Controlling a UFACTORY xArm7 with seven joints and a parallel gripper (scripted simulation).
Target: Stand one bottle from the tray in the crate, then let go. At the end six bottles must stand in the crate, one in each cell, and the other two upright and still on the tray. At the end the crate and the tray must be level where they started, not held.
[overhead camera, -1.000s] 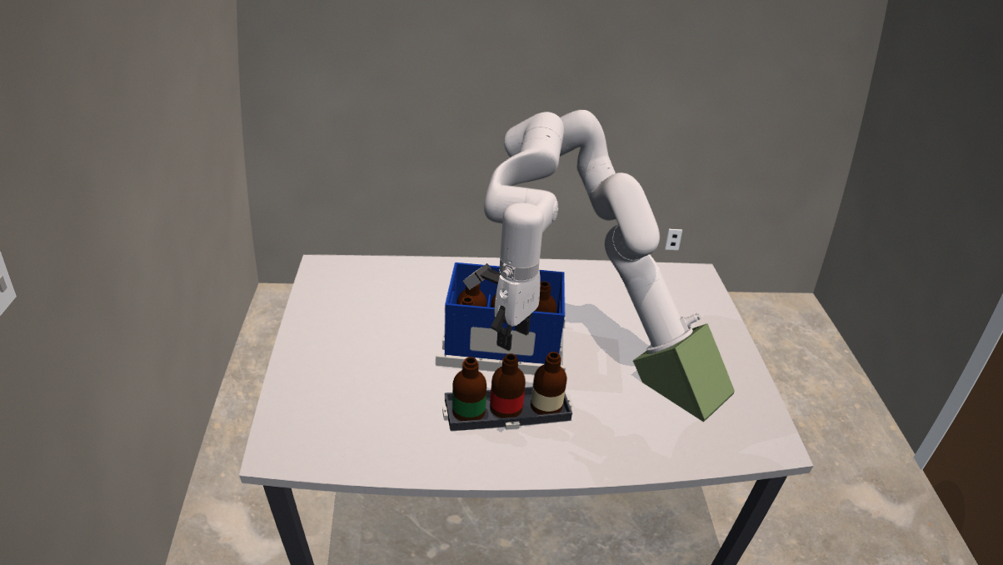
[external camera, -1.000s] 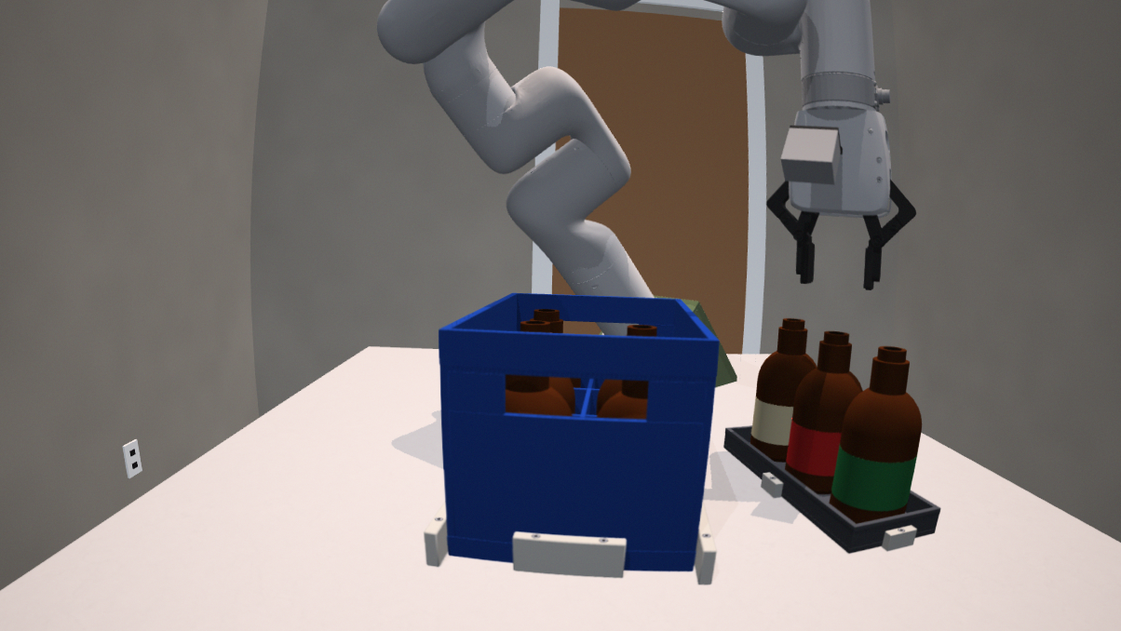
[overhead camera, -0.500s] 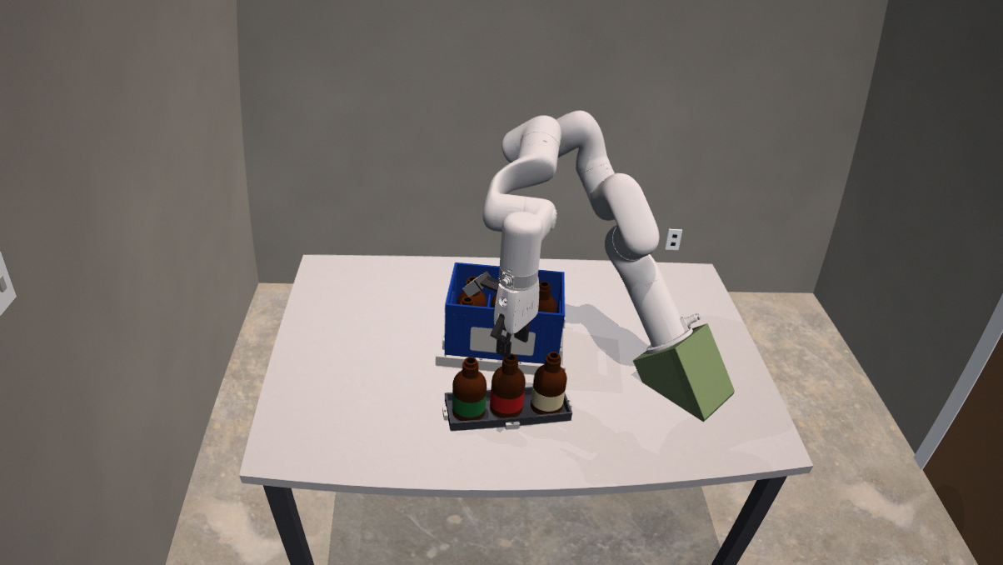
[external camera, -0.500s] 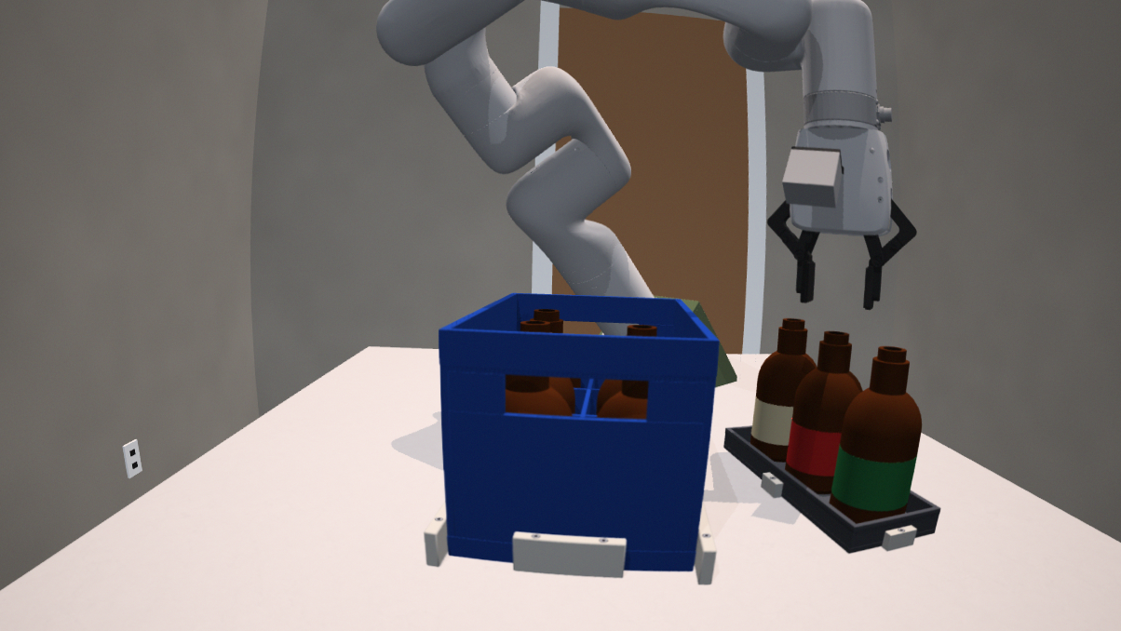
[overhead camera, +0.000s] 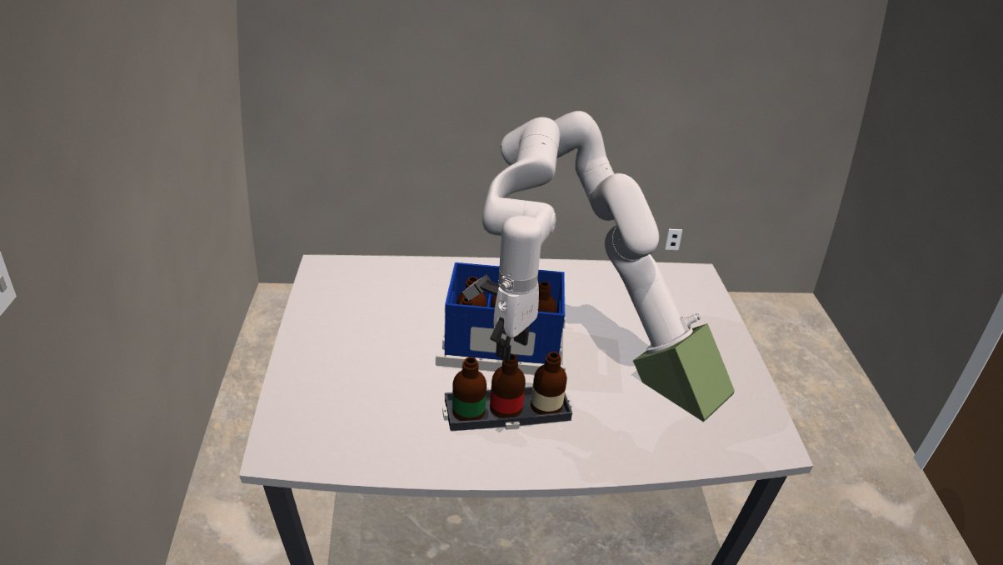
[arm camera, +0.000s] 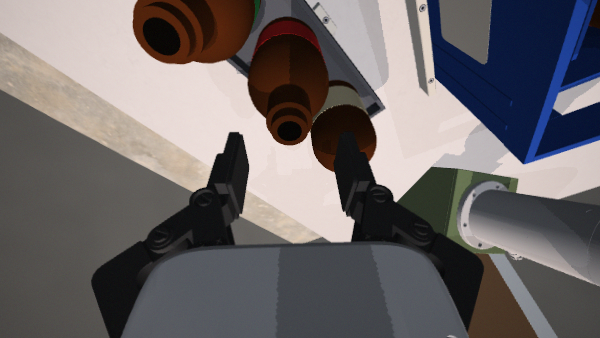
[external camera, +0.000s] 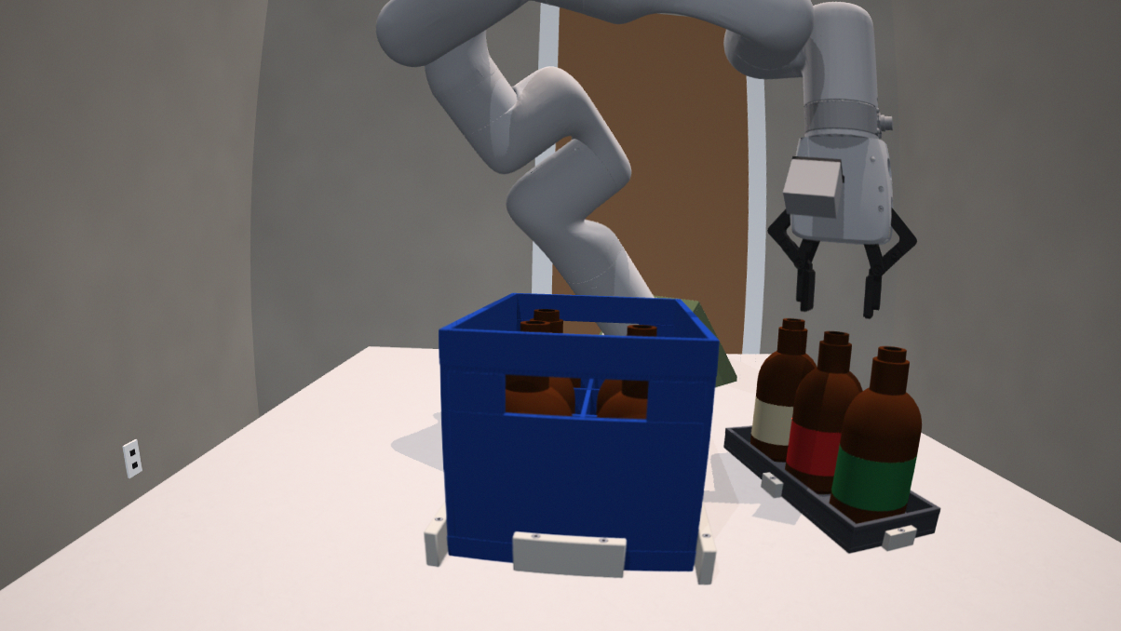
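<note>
Right now my hand is 110 mm above the red-labelled bottle. The rest, counted from my hand: blue crate 240 mm to the right, 110 mm below, 50 mm behind; dark tray 180 mm below.
</note>
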